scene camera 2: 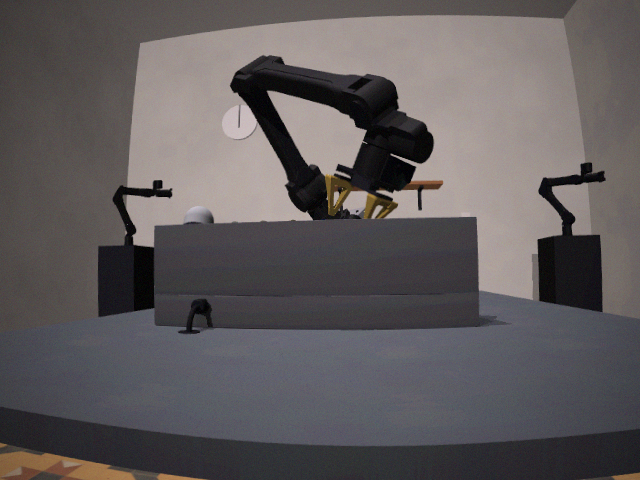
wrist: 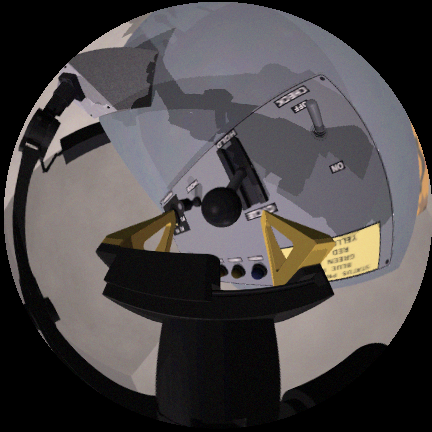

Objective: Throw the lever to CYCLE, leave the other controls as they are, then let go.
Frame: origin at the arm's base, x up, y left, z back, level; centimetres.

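Where they show: gripper, fingertip midpoint: point(wrist: 217, 214).
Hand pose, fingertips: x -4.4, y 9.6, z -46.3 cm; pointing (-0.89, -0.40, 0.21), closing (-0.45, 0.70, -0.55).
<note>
Things, the pixels of their top centre, and the offset from my fingertips. "spot": a spot on its surface instead.
- lever, middle of its top: point(wrist: 211, 219) dx +2.0, dy +1.0, dz +0.7 cm
- CYCLE label, surface spot: point(wrist: 261, 211) spot: dx -6.2, dy +1.6, dz -4.6 cm
- toggle switch, surface spot: point(wrist: 315, 117) spot: dx -5.6, dy +12.6, dz +3.8 cm
- small black knob, middle of its top: point(wrist: 179, 208) dx -3.9, dy -11.1, dz +1.9 cm
- blue button, surface spot: point(wrist: 259, 271) spot: dx -1.5, dy -1.3, dz -13.1 cm
- yellow button, surface spot: point(wrist: 238, 271) spot: dx -1.6, dy -6.0, dz -13.5 cm
- yellow status card, middle of its top: point(wrist: 333, 268) dx -1.3, dy +10.3, dz -13.2 cm
- white dome, surface spot: point(scene camera 2: 199, 214) spot: dx +0.6, dy -22.0, dz -16.7 cm
The lever point(wrist: 221, 206) has a black ball knob on a short stem in a black slot. The HOLD label point(wrist: 226, 139) is at the slot's upper end and the CYCLE label point(wrist: 261, 211) at its lower end. The stem meets the slot around its middle; the exact setting is hard to tell. My gripper point(scene camera 2: 352, 214) point(wrist: 217, 214) is open, with yellow fingers on either side of the knob in the wrist view and nothing gripped. Contact with the knob cannot be told. The lever is not visible in the scene view.
The panel also has a toggle switch point(wrist: 315, 117) tilted toward OFF, a small black knob point(wrist: 187, 203), a blue button point(wrist: 259, 271), a yellow button point(wrist: 238, 271) and a yellow status card point(wrist: 360, 250). A white dome point(scene camera 2: 199, 214) stands on the grey bench point(scene camera 2: 315, 258).
</note>
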